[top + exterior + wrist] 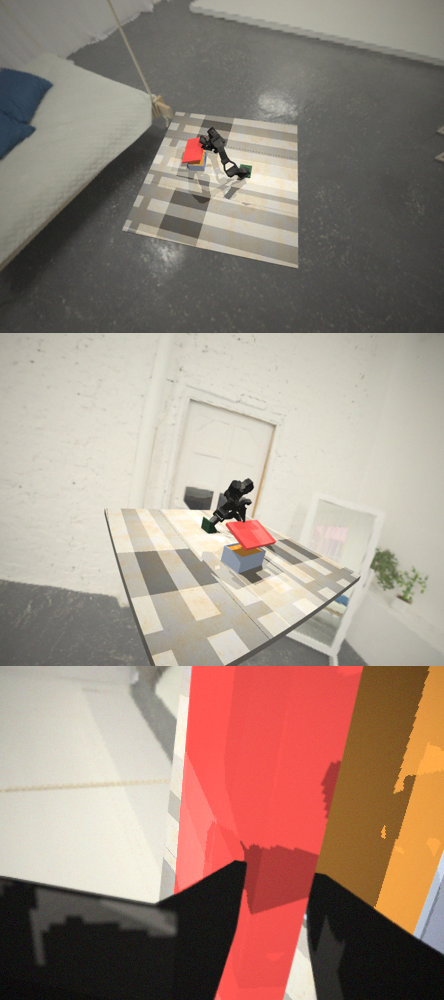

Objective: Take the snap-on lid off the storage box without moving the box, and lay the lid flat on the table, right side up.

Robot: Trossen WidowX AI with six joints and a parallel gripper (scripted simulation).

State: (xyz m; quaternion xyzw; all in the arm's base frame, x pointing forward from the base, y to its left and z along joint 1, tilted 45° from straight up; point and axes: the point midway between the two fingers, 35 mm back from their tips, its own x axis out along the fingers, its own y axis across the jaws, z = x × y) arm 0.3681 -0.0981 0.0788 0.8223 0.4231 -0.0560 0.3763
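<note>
Right now my gripper tip is 70 mm short of the red lid, 20 mm to the right of it and 20 mm above it.
</note>
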